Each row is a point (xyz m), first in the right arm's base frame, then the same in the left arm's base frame.
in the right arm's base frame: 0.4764 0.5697 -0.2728
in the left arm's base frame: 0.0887 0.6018 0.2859
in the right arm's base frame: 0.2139 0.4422 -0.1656
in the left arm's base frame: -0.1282 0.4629 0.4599
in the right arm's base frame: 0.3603 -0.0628 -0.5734
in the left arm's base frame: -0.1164 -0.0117 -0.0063
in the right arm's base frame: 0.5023 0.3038 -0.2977
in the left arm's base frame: 0.1049 0.3386 0.2363
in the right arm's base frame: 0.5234 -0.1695 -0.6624
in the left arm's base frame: 0.0110 -0.1094 -0.1482
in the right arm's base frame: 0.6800 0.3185 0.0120
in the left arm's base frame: 0.3696 0.3363 0.4765
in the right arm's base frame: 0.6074 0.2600 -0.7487
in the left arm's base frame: 0.0655 0.3262 -0.2270
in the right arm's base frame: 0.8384 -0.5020 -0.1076
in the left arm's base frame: 0.4808 -0.4717 0.2587
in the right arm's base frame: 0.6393 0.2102 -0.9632
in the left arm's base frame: 0.0295 0.2911 -0.4437
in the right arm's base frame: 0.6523 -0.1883 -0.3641
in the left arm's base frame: 0.2256 -0.1453 0.0939
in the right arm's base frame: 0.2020 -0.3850 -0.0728
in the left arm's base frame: -0.1134 -0.3686 0.4958
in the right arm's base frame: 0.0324 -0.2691 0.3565
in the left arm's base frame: -0.1419 -0.2840 0.9632
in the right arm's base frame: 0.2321 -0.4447 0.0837
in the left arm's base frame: -0.0366 -0.4379 0.6310
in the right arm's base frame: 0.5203 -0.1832 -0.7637
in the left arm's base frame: -0.0233 -0.1166 -0.2443
